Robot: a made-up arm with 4 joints.
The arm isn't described. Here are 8 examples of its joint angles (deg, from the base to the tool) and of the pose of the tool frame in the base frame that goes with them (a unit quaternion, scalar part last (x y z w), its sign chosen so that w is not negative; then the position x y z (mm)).
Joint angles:
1: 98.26 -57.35 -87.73 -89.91
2: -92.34 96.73 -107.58 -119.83
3: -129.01 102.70 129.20 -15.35
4: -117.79 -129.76 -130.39 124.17
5: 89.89 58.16 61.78 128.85
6: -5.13 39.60 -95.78 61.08
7: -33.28 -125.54 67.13 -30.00
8: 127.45 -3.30 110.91 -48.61
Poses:
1: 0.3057 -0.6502 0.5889 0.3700 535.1 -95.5 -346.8
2: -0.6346 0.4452 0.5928 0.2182 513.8 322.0 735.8
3: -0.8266 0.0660 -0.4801 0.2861 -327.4 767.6 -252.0
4: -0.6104 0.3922 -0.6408 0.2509 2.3 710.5 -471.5
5: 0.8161 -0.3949 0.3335 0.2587 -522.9 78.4 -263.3
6: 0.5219 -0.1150 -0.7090 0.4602 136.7 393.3 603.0
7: -0.8975 0.1590 0.4066 0.0627 -81.1 462.2 441.1
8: -0.3944 0.0821 -0.1207 0.9073 -832.1 -195.5 351.4
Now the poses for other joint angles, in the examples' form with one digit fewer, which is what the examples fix.
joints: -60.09 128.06 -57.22 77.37
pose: 0.639 0.606 -0.471 0.049 369 -437 444
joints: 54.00 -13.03 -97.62 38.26
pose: -0.020 -0.355 -0.896 0.265 590 248 13
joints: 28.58 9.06 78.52 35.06
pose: 0.317 0.066 0.420 0.848 -118 -746 86
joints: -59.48 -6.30 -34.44 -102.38
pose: -0.783 -0.194 0.104 0.582 -400 -224 366
